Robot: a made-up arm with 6 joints.
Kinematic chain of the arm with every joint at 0, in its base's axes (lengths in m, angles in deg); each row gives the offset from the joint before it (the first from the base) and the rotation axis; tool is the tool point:
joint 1: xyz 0 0 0.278 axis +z
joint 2: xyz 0 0 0 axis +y
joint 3: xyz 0 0 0.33 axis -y
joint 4: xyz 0 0 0 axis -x
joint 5: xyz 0.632 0 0 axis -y
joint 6: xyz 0 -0.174 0 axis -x
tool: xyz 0 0 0
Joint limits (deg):
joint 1: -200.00..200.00
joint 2: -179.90..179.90
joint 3: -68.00..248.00
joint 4: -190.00..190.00
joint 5: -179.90..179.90
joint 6: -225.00..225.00
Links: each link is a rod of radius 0.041 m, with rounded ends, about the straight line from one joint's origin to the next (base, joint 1, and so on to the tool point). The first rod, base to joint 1, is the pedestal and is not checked.
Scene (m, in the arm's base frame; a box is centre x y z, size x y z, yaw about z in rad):
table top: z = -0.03
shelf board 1: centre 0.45 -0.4 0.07 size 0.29 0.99 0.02 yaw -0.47
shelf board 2: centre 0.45 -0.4 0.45 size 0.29 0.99 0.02 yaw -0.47
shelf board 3: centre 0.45 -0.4 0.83 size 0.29 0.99 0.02 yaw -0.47
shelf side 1: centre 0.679 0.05 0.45 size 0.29 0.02 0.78 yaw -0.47
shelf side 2: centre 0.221 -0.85 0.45 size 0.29 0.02 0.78 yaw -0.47
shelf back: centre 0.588 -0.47 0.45 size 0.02 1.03 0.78 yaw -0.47
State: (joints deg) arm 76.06 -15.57 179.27 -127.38 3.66 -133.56
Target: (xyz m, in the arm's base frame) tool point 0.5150 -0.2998 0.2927
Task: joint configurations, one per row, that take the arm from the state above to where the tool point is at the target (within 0.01 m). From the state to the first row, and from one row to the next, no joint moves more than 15 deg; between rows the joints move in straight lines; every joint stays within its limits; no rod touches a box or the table.
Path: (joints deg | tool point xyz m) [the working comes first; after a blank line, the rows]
Joints at the target: 155.05 -3.64 219.81 -108.28 3.66 -133.56
Straight joint move there: touches shelf board 2.

1: 89.61 -15.12 189.22 -122.31 -0.24 -130.66 | -0.0979 -0.7219 0.4701
2: 103.16 -14.67 199.18 -117.25 -4.14 -127.75 | 0.0806 -0.6945 0.3737
3: 116.71 -14.22 209.13 -112.18 -8.04 -124.85 | 0.2340 -0.6113 0.2812
4: 129.49 -10.69 212.69 -110.88 -4.14 -127.75 | 0.3542 -0.5273 0.2864
5: 142.27 -7.16 216.25 -109.58 -0.24 -130.66 | 0.4491 -0.4212 0.2902
6: 155.05 -3.64 219.81 -108.28 3.66 -133.56 | 0.5150 -0.2998 0.2926

